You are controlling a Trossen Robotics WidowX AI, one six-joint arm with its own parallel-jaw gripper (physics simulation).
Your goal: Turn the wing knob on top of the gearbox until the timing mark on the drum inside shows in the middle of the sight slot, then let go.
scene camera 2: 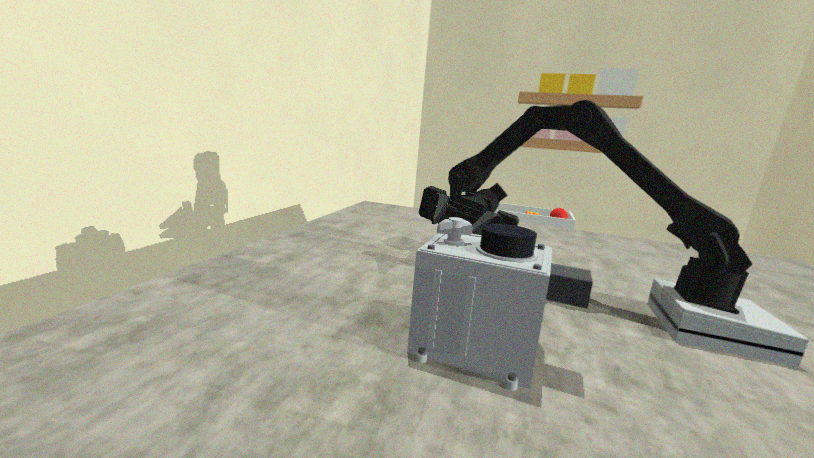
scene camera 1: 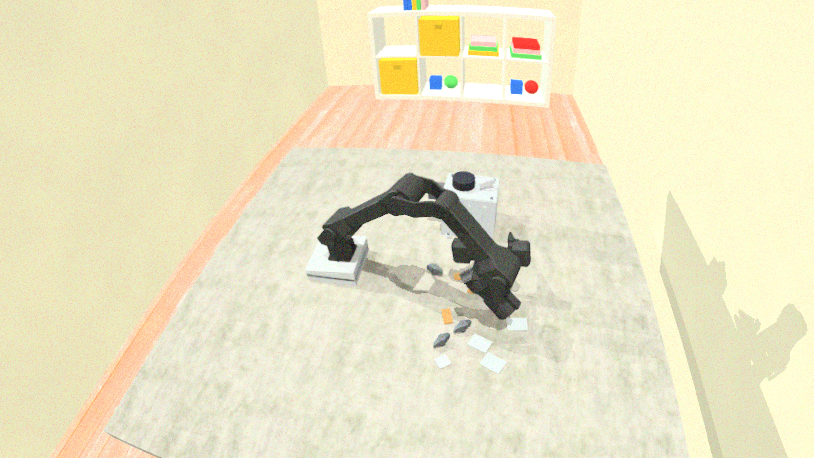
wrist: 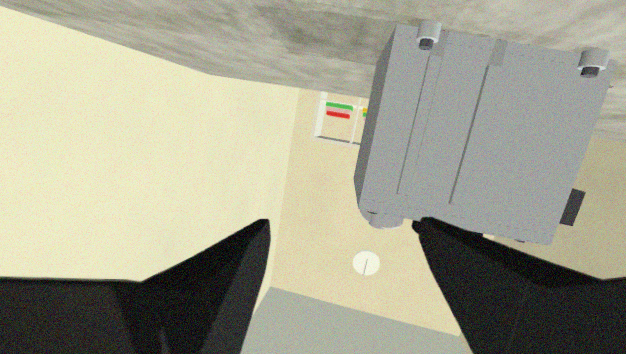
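Seen in the pictures: gripper, between the fingertips: (scene camera 1: 498, 232) (wrist: 344, 228); arm's base, origin of its link: (scene camera 2: 703, 300) (scene camera 1: 342, 252).
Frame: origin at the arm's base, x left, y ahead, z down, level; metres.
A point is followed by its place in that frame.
The pale grey gearbox (scene camera 1: 483, 213) @(x 0.163, y 0.353, z -0.050 m) (scene camera 2: 500, 319) @(x 0.289, y 0.281, z -0.026 m) (wrist: 520, 135) @(x 0.169, y 0.283, z -0.012 m) stands upright on the mat and looks upside down in the wrist view. Its light grey wing knob (scene camera 1: 487, 183) @(x 0.218, y 0.356, z -0.112 m) (scene camera 2: 454, 229) @(x 0.237, y 0.355, z -0.108 m) (wrist: 386, 220) @(x 0.216, y 0.351, z -0.109 m) sits on top beside a round black cap (scene camera 1: 463, 180) @(x 0.213, y 0.290, z -0.117 m) (scene camera 2: 508, 241) @(x 0.261, y 0.287, z -0.110 m). In the wrist view the knob is largely hidden behind the gearbox's edge. My gripper (scene camera 1: 487, 244) @(x 0.068, y 0.397, z -0.067 m) (scene camera 2: 477, 218) (wrist: 344, 228) @(x 0.068, y 0.397, z -0.067 m) is open and empty, on scene camera 1's side of the gearbox and apart from the knob. I cannot make out the sight slot or the timing mark in these views.
A dark block (scene camera 2: 570, 285) @(x 0.253, y 0.213, z -0.069 m) (wrist: 572, 207) @(x 0.209, y 0.197, z -0.061 m) sticks out from the gearbox's side. Grey stones (scene camera 1: 462, 325) @(x -0.164, y 0.342, z 0.020 m), orange pieces (scene camera 1: 446, 316) @(x -0.127, y 0.299, z 0.041 m) and white tiles (scene camera 1: 493, 362) @(x -0.239, y 0.425, z 0.045 m) lie on the mat. A tray (scene camera 2: 572, 223) with a red ball (scene camera 2: 558, 213) stands beyond the arm. The arm's base (scene camera 1: 335, 267) @(x -0.054, y -0.001, z 0.001 m) (scene camera 2: 740, 333) @(x 0.068, y -0.023, z 0.016 m) is white.
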